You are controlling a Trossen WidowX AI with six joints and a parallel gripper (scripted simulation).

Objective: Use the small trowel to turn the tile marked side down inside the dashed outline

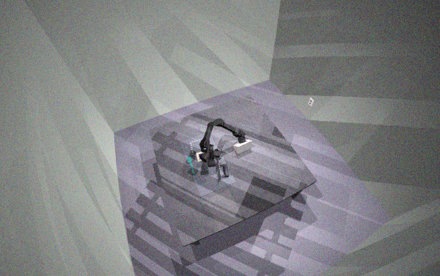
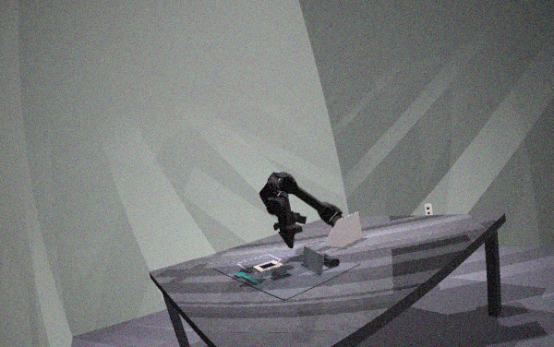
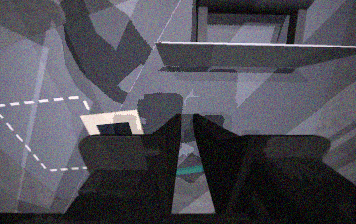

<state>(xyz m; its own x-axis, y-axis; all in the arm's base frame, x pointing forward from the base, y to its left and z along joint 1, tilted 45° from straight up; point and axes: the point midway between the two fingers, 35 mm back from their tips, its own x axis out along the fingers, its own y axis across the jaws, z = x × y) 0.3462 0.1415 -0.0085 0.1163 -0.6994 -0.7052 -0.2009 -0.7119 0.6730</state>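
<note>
Right now my gripper tip is 11 cm above the dark mat, 8 cm to the left of it and 4 cm short of it. The rest, counted from my gripper tip: teal trowel: 18 cm ahead, 9 cm to the right, 8 cm below; tile: 14 cm to the right, 8 cm below, 6 cm ahead.
</note>
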